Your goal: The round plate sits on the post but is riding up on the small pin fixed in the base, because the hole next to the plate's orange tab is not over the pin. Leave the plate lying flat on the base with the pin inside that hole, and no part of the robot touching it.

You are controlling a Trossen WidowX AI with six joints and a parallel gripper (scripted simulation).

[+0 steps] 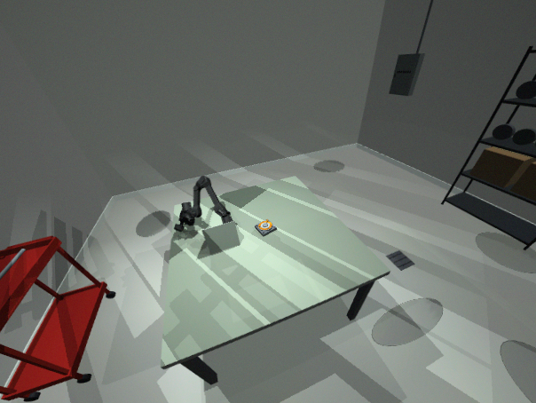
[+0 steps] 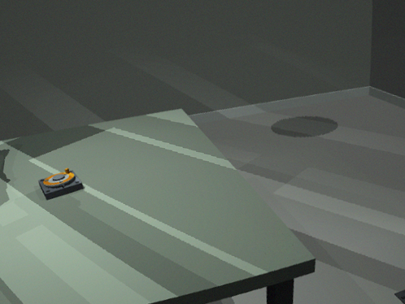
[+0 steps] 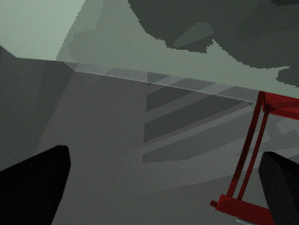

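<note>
The round plate is 640 mm ahead of my gripper tip, 310 mm to the right of it and 40 mm below it. The rest, counted from my gripper tip: dark square base 620 mm ahead, 330 mm to the right, 50 mm below.
</note>
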